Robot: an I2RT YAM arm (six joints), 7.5 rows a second.
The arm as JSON. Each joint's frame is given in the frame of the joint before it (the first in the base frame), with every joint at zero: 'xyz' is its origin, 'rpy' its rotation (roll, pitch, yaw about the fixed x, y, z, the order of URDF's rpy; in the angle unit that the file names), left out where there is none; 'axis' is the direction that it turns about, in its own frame. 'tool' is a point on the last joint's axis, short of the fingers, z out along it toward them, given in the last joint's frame.
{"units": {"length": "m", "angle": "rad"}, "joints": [
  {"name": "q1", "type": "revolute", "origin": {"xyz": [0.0, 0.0, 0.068]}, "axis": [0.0, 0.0, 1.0]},
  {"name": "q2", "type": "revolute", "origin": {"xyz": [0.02, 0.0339, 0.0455], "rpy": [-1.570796, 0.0, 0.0]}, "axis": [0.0, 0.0, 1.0]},
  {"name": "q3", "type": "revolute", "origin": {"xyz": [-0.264, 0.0, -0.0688], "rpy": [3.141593, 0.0, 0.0]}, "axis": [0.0, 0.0, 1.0]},
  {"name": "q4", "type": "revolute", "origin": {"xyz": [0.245, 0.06, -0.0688]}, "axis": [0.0, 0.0, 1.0]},
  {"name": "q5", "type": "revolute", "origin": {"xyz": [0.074, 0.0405, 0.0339], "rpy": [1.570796, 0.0, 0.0]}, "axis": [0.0, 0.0, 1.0]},
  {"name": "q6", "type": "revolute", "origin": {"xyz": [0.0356, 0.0, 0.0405], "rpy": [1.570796, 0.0, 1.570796]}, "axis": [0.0, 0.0, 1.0]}
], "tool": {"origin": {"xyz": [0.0, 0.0, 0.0], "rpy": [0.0, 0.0, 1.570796]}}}
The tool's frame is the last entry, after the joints.
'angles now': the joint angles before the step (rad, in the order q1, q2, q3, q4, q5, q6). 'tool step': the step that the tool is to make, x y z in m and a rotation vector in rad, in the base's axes. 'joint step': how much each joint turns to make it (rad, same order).
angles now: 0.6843 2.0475 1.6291 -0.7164 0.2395 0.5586
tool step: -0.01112 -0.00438 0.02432 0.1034 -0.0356 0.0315
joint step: 0.0033 -0.0923 -0.0526 0.0530 -0.0640 0.0017
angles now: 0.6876 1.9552 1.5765 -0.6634 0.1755 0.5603
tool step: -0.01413 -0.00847 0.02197 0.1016 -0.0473 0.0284
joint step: 0.0012 -0.1063 -0.0780 0.0722 -0.0554 0.0037
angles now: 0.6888 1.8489 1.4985 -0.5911 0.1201 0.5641
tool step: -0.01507 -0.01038 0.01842 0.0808 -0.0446 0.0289
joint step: 0.0000 -0.1024 -0.0761 0.0596 -0.0446 -0.0015
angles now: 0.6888 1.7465 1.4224 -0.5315 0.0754 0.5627
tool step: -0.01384 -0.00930 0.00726 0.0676 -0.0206 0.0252
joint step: 0.0000 -0.0817 -0.0814 0.0581 -0.0458 0.0079
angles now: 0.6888 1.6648 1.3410 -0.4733 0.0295 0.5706
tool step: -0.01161 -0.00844 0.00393 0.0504 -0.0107 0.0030
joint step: 0.0000 -0.0660 -0.0670 0.0409 -0.0247 0.0208
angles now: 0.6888 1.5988 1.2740 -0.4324 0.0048 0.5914
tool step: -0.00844 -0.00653 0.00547 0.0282 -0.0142 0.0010
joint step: 0.0000 -0.0494 -0.0371 0.0166 -0.0094 0.0087
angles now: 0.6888 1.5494 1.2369 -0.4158 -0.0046 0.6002
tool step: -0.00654 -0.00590 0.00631 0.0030 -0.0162 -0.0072
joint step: -0.0001 -0.0386 -0.0166 -0.0076 0.0106 -0.0013
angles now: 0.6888 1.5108 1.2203 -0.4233 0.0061 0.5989
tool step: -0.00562 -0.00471 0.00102 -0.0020 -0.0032 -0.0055
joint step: 0.0005 -0.0284 -0.0226 -0.0047 0.0069 0.0013
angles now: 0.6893 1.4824 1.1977 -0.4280 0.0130 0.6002
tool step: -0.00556 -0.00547 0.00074 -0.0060 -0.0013 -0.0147
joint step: -0.0005 -0.0290 -0.0220 -0.0099 0.0143 0.0051
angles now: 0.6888 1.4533 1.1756 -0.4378 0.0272 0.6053
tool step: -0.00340 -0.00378 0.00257 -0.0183 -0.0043 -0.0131
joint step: 0.0000 -0.0173 -0.0022 -0.0232 0.0209 -0.0041
